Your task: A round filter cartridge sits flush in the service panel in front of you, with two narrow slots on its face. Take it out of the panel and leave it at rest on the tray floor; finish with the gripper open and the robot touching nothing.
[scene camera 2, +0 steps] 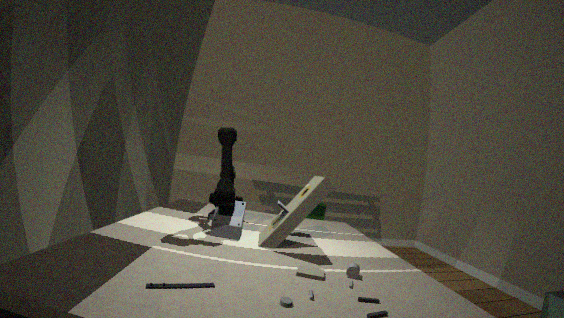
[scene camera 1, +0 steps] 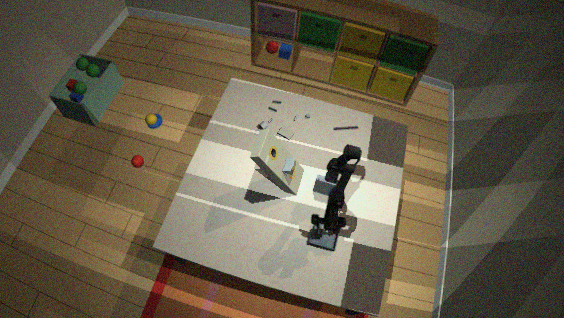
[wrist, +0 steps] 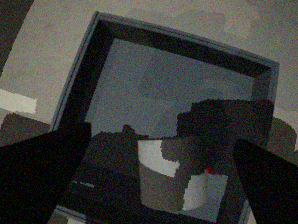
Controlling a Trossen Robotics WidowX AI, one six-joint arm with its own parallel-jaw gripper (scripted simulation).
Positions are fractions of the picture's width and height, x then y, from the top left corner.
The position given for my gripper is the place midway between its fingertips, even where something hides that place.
Observation:
My gripper (wrist: 0.55,0.62) is open and holds nothing. Also in view: a round filter cartridge (wrist: 0.58,0.77) and a service panel (scene camera 1: 0.48,0.48).

